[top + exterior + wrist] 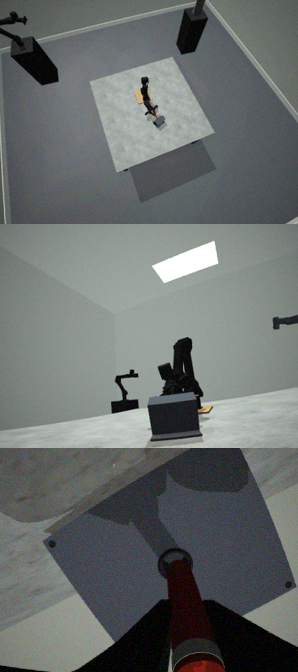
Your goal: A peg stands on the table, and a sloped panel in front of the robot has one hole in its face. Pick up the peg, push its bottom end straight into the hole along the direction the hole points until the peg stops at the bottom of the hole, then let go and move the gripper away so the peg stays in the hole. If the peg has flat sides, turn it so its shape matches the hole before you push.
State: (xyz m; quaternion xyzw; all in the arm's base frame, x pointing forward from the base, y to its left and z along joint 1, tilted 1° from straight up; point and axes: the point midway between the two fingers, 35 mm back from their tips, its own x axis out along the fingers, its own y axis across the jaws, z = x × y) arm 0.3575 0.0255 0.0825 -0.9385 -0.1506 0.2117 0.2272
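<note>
The blue-grey block is 7 cm ahead of my gripper tip, 3 cm to the left of it and 3 cm below it. Also, from my gripper tip: round red peg 1 cm to the right, 1 cm behind.
</note>
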